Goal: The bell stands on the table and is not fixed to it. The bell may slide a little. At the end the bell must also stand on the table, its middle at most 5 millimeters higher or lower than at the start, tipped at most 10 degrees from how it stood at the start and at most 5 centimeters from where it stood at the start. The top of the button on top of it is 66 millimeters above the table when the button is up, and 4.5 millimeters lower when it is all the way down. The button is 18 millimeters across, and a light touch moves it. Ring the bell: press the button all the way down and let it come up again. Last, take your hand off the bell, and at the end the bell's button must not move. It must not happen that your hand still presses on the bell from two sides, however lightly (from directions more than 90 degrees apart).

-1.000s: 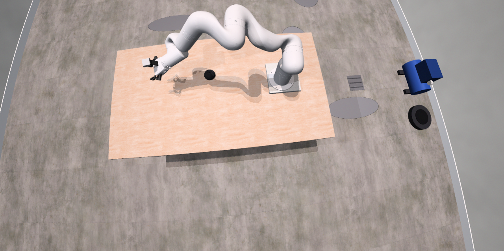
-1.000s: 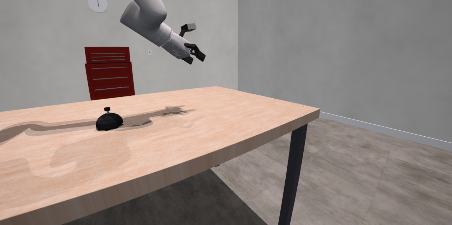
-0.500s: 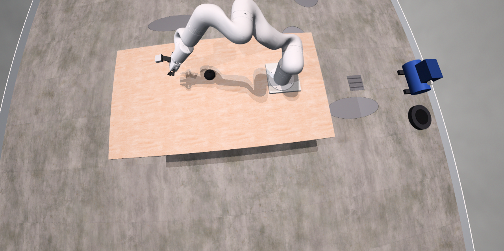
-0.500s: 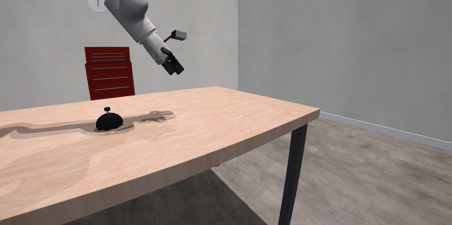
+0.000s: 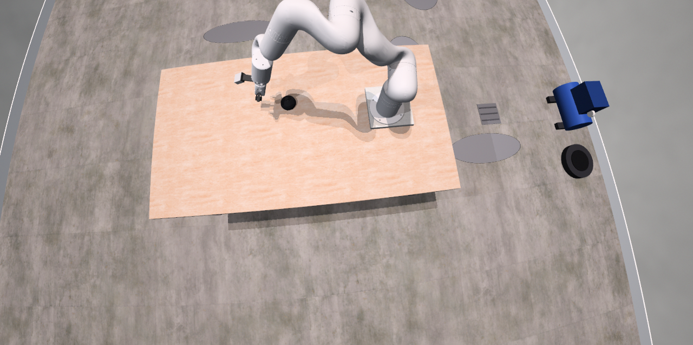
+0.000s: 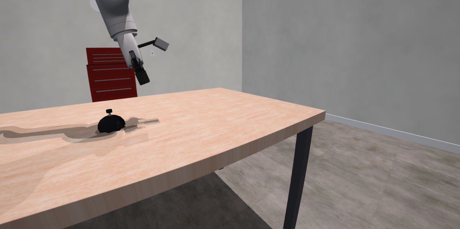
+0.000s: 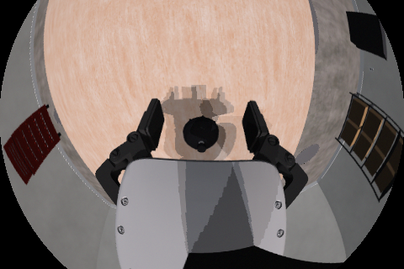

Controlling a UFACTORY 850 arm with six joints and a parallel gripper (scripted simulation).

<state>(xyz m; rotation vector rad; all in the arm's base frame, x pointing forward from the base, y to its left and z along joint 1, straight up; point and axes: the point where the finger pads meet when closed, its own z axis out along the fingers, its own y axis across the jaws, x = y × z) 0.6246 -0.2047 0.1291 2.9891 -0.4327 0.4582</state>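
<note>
Right now the bell button is 120 mm behind my hand, 100 mm below it and 30 mm to the left of it. Also, from my hand: black dome bell: 120 mm behind, 110 mm below, 30 mm to the left.
</note>
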